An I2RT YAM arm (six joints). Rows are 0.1 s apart.
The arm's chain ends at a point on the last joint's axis. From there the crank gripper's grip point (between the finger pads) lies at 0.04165 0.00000 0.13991 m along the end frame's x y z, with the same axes.
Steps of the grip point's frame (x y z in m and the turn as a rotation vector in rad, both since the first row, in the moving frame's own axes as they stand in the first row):
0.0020, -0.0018, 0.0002, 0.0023, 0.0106, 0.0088
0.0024, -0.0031, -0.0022, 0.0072, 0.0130, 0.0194
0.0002, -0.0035, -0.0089, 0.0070, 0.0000, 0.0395
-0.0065, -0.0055, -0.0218, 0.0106, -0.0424, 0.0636
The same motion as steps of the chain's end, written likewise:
0.0005, -0.0019, 0.0006, 0.0023, 0.0106, 0.0088
0.0006, -0.0029, -0.0016, 0.0072, 0.0130, 0.0194
0.0002, -0.0042, -0.0089, 0.0070, 0.0000, 0.0395
-0.0005, -0.0065, -0.0234, 0.0106, -0.0424, 0.0636

